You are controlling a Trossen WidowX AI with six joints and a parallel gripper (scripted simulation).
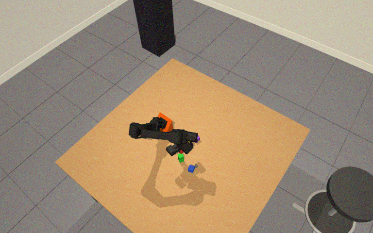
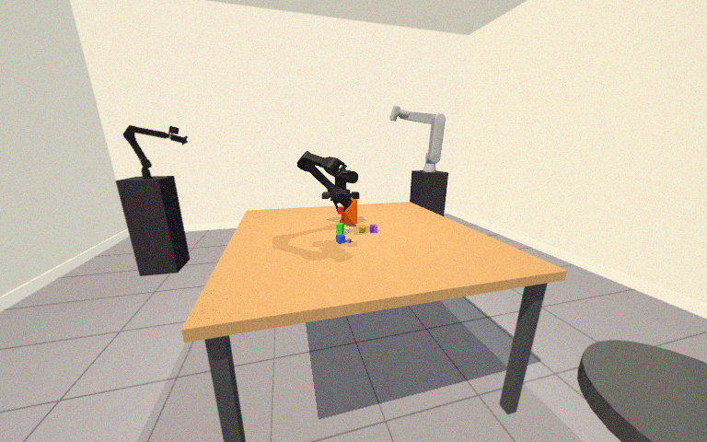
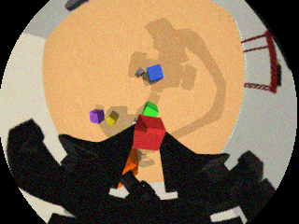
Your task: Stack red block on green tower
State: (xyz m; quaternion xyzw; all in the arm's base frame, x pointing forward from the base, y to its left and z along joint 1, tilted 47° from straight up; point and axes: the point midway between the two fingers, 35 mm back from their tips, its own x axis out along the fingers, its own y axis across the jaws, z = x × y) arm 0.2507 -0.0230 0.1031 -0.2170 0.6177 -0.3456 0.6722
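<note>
Right now the blue block is 10 cm ahead of my gripper tip, 2 cm to the right of it and 11 cm below it. From my gripper tip the other things lie so: red block: 1 cm above; yellow block: 4 cm behind, 13 cm to the left, 11 cm below; purple block: 2 cm behind, 18 cm to the left, 11 cm below.
</note>
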